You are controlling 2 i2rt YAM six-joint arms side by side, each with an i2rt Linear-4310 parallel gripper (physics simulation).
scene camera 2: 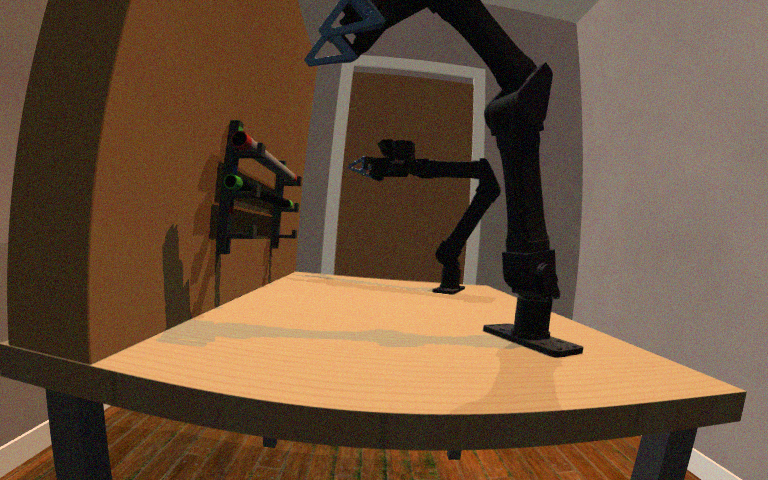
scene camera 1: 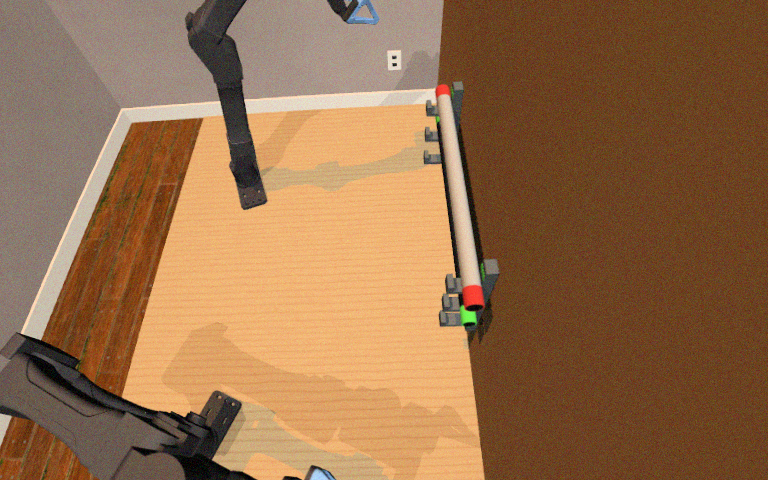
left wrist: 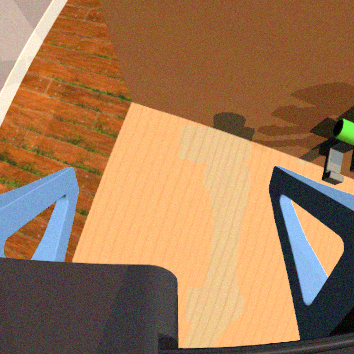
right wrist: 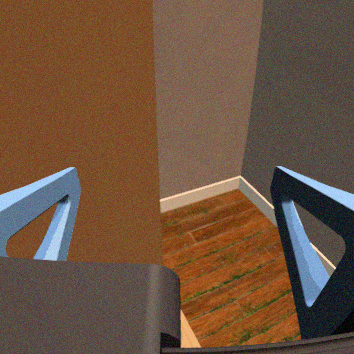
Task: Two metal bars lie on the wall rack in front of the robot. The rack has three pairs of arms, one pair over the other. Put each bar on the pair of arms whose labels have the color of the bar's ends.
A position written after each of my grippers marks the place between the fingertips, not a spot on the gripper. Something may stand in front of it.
In view: my left gripper [scene camera 2: 313, 49], my right gripper [right wrist: 174, 177] and a brown wall [scene camera 1: 608, 159].
My left gripper also shows in the left wrist view [left wrist: 173, 177]. The brown wall is seen too in scene camera 2 [scene camera 2: 119, 163], in the left wrist view [left wrist: 272, 79] and in the right wrist view [right wrist: 84, 84].
